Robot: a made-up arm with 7 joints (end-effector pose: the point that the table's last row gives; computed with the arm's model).
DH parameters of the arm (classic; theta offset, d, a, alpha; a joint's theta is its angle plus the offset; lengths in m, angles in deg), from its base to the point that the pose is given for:
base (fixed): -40.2 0 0.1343 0
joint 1: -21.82 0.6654 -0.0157 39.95
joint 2: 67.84 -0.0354 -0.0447 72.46
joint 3: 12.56 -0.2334 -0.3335 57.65
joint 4: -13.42 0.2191 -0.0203 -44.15
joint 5: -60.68 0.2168 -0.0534 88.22
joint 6: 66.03 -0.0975 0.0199 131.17
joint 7: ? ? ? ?
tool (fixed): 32.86 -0.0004 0 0
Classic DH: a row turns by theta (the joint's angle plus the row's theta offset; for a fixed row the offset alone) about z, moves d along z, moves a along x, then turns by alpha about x.
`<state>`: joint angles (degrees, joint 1 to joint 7).
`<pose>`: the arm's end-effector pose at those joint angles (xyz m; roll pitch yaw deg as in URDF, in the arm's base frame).
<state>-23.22 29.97 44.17 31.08 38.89 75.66 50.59</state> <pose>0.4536 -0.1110 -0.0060 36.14 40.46 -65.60</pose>
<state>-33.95 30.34 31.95 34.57 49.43 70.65 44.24</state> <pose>0.3705 -0.1703 -0.0642 34.62 44.87 -82.65</pose>
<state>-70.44 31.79 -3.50 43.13 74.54 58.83 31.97</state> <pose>0.0614 -0.1355 -0.1388 21.69 49.83 -147.81</pose>
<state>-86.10 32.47 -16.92 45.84 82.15 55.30 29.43</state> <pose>-0.0156 -0.0245 -0.1271 15.69 47.36 -175.22</pose>
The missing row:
joint 7: -71.75 -0.3571 0.0391 -9.89
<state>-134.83 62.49 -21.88 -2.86 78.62 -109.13 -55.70</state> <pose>-0.3352 -0.1913 0.4751 -6.83 -83.60 -109.58</pose>
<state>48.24 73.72 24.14 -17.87 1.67 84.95 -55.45</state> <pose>0.4668 -0.1207 0.2585 38.76 8.70 -132.43</pose>
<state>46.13 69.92 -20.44 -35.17 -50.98 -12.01 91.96</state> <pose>0.3516 -0.0119 0.7365 171.56 -11.43 -21.52</pose>
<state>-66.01 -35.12 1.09 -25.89 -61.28 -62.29 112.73</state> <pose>-0.1296 0.0130 0.2562 81.54 -0.19 86.65</pose>
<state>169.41 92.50 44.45 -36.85 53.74 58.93 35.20</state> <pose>-0.4732 0.0527 0.4426 -10.31 -56.34 157.43</pose>
